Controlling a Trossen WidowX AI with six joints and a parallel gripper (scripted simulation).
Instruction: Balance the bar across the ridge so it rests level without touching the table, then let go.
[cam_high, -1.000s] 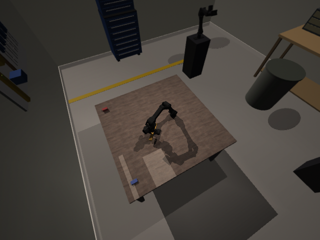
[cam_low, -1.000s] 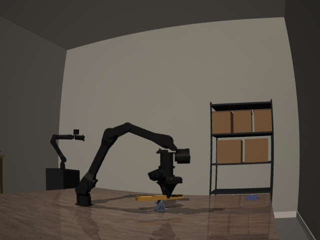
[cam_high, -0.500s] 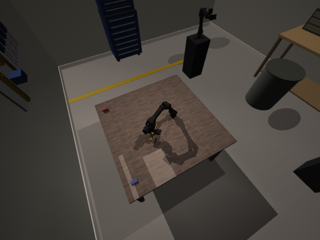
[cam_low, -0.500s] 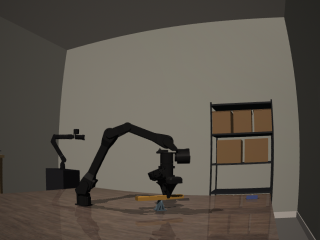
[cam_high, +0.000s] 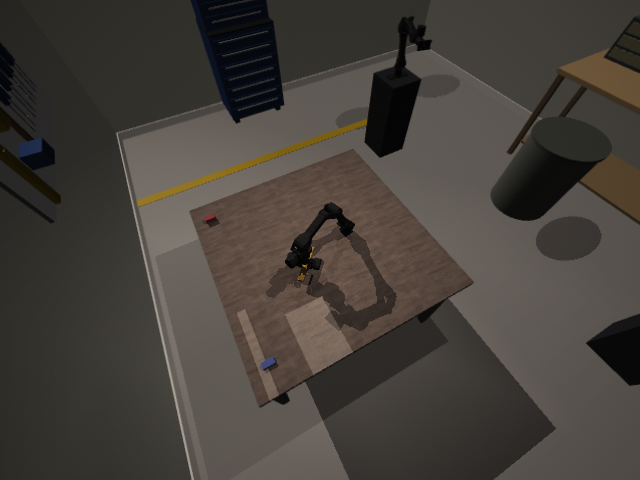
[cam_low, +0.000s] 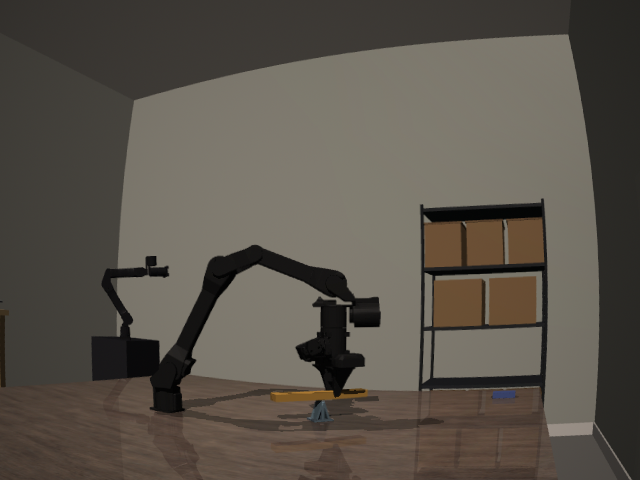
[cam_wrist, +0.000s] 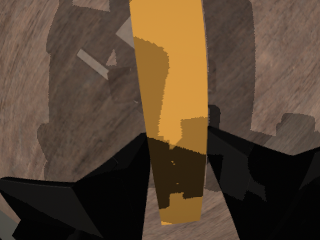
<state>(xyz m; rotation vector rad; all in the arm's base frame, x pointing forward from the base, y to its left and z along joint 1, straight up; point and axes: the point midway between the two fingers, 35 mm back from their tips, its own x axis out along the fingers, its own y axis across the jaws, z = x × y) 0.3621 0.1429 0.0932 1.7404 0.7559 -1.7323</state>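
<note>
Now: gripper tip 2 cm to the left of the orange bar and 2 cm past it. The rest, counted from my gripper tip: blue block (38 cm ahead, 36 cm to the left, 5 cm below); then red block (64 cm to the right, 38 cm ahead, 4 cm below).
</note>
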